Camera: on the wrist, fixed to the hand. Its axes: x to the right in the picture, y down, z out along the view.
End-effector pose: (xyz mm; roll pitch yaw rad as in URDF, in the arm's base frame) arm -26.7 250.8 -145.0 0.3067 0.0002 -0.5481
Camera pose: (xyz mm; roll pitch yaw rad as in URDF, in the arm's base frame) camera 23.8 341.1 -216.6 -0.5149 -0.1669 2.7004
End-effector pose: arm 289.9 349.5 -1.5 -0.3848 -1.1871 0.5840
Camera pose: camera 363.7 438.9 -50.4 0.1454 0.9904 -2.6027
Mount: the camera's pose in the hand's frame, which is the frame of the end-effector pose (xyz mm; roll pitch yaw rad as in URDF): -3.9 76.9 -99.5 -0.2041 -0.1911 -3.0904
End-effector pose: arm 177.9 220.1 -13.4 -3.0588 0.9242 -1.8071
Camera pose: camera 78.6 170.2 45.6 2.9255 -0.7356 1.2457
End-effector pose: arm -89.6 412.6 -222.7 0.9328 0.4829 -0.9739
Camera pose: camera 13.1 485.2 -218.7 -1.2383 -0.5466 2.3830
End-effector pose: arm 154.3 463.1 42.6 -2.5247 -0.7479 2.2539
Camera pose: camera 265.1 517.5 66.8 2.1563 0.8620 -1.1216
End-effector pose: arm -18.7 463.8 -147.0 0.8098 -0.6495 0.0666
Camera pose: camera -22.3 588.9 -159.7 -0.8947 0.5441 -2.8724
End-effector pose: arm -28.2 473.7 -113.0 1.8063 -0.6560 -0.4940
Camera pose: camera -46.2 572.9 -37.7 -1.8538 0.7368 2.8833
